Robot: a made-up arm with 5 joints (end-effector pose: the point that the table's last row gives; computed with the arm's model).
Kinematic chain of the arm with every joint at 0, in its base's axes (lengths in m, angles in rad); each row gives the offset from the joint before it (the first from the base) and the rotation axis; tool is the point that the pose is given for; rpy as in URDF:
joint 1: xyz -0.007 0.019 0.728 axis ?
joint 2: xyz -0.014 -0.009 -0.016 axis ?
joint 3: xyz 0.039 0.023 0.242 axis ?
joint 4: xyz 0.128 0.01 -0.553 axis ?
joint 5: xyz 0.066 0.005 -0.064 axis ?
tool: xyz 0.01 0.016 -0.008 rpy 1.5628 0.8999 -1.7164
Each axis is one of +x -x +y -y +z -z.
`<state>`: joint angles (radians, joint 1 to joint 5).
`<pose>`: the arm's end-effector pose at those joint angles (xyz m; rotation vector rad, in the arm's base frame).
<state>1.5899 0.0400 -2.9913 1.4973 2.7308</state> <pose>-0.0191 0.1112 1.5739 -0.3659 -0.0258 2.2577</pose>
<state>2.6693 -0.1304 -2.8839 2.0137 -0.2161</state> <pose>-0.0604 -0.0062 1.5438 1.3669 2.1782 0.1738</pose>
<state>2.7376 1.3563 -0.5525 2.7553 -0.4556</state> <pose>0.0767 -0.0687 0.3428 -1.1804 -1.5821 -0.1403</pose>
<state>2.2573 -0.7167 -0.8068 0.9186 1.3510</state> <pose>-0.3572 0.4105 1.0102 1.8245 0.6535 -1.7037</pose>
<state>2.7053 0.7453 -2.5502 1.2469 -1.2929</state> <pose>-0.7234 0.3056 1.0834 0.4167 1.9718 1.3525</pose>
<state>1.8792 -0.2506 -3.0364 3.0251 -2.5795</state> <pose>0.0269 -0.1560 1.4279 -0.2503 1.5640 1.6379</pose>
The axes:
joint 1: +z
joint 2: +y
joint 3: +y
joint 4: +y
joint 5: -z

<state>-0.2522 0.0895 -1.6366 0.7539 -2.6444</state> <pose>0.6646 -0.1337 1.0492 0.8702 0.3985 0.1375</pose>
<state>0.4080 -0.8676 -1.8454 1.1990 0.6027</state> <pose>-0.0062 0.0591 1.5335 -2.4527 0.3495 0.5608</pose>
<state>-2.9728 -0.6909 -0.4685 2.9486 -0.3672</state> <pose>-0.3288 -0.0840 0.7672 -0.2829 -0.1635 0.8081</pose>
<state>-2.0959 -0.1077 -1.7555 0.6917 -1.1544</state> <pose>-0.2588 -0.5046 1.2618 0.6904 -2.2466 -1.2123</pose>
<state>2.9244 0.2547 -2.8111 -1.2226 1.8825</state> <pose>-0.1838 0.0431 1.4794 1.4863 -1.3873 1.2181</pose>
